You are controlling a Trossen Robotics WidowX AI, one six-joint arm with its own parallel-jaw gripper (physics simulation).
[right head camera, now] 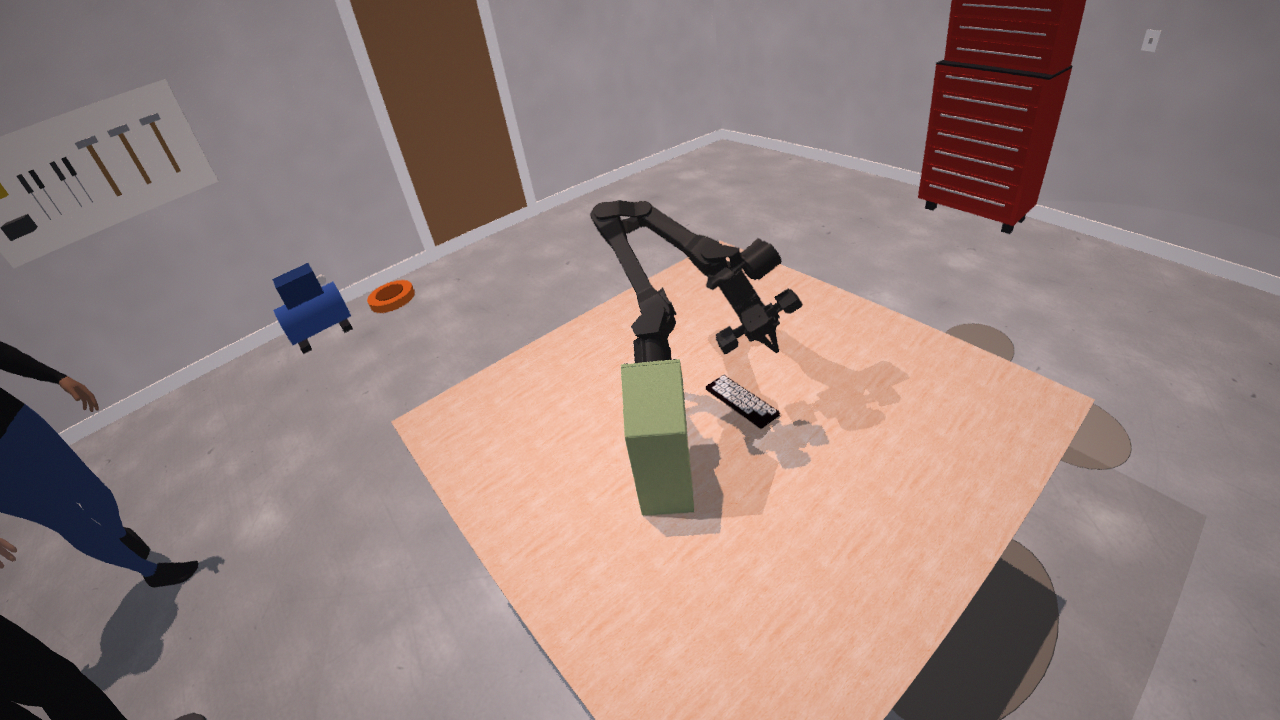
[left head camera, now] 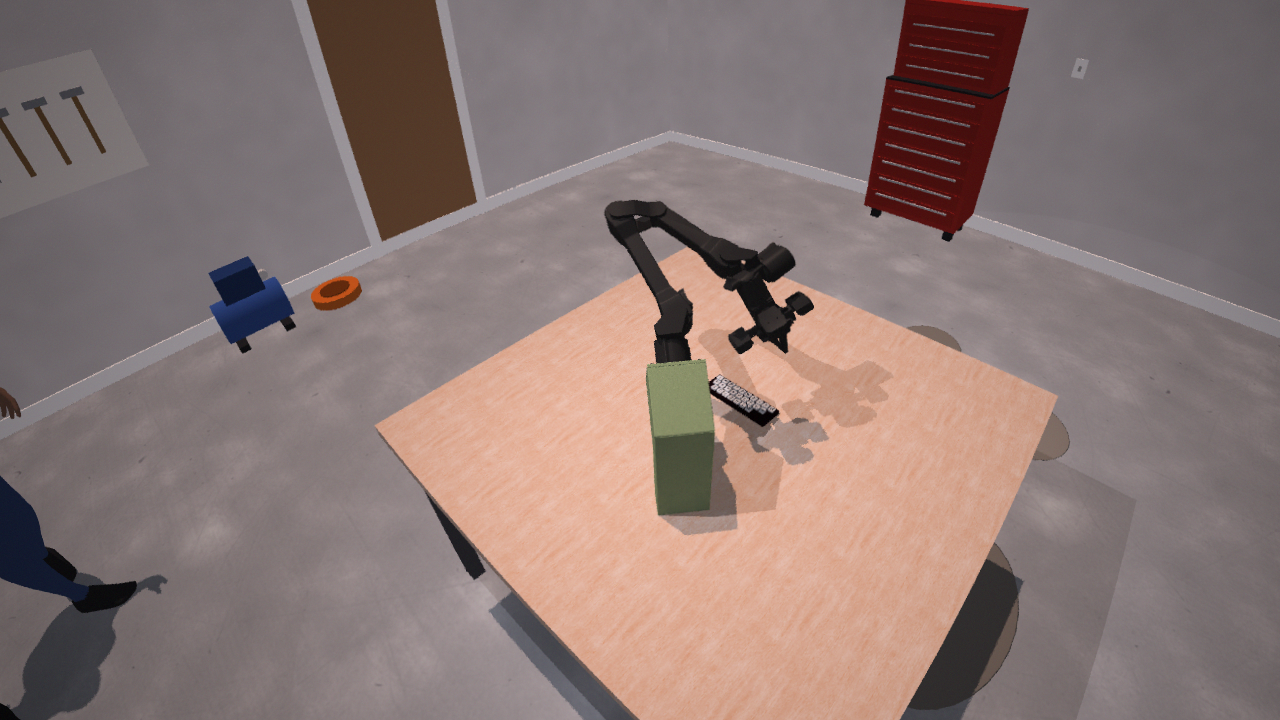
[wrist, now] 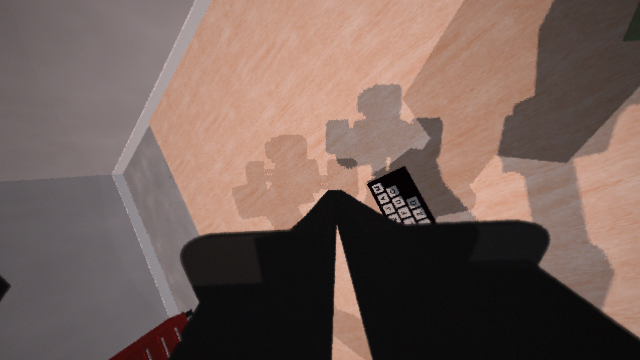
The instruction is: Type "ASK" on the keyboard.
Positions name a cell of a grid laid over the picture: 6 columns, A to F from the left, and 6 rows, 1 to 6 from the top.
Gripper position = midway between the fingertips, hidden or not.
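I can see a black keyboard (right head camera: D4), and the same black keyboard is visible to me in the left head camera view (left head camera: D4) and in the wrist view (wrist: D4). My gripper (right head camera: D3) is in sight too, and the left head camera view (left head camera: D3) and the wrist view (wrist: D4) show my gripper as well.
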